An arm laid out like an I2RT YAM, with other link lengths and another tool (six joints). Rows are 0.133 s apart.
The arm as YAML. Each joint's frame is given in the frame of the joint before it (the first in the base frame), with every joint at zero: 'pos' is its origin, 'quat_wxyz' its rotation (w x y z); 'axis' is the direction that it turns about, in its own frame. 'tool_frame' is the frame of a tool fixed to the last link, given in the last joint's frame.
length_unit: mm
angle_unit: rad
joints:
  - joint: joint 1
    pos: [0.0, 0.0, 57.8]
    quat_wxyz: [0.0, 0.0, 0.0, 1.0]
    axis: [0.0, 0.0, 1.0]
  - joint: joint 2
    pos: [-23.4, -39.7, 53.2]
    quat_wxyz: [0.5, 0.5, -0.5, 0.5]
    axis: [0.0, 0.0, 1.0]
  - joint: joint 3
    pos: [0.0, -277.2, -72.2]
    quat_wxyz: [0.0, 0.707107, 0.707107, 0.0]
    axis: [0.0, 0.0, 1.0]
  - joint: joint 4
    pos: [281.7, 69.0, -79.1]
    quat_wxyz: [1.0, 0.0, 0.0, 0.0]
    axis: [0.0, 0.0, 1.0]
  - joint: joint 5
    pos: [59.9, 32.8, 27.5]
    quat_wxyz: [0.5, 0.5, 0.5, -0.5]
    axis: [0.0, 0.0, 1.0]
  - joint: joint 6
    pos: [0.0, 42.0, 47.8]
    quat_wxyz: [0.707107, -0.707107, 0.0, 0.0]
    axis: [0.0, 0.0, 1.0]
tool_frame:
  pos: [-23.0, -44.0, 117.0]
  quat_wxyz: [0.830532, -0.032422, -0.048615, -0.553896]
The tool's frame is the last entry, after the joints.
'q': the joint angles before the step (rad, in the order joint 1, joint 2, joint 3, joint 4, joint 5, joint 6). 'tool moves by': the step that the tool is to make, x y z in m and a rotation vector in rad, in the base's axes. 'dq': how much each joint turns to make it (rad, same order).
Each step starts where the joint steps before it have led.
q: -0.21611 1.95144 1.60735 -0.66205 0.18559 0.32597
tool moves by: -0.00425 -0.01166 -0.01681 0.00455 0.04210 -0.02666
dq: -0.02403 0.03702 0.00001 -0.00496 0.00572 -0.00038
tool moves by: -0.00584 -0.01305 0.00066 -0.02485 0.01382 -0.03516
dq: -0.01945 0.00074 0.00075 -0.00726 0.03167 0.00000
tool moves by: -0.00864 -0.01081 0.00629 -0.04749 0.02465 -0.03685
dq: -0.00763 -0.00763 0.00459 -0.02366 0.05988 0.00000
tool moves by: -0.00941 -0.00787 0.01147 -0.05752 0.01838 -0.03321
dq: 0.00037 -0.02059 -0.00001 -0.02324 0.06904 0.00038
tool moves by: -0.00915 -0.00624 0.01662 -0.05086 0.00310 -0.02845
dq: -0.00036 -0.03242 0.00078 -0.02291 0.05724 0.00039
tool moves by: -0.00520 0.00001 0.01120 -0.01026 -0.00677 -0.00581
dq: 0.00000 -0.02672 -0.00004 -0.01790 0.00992 0.00115
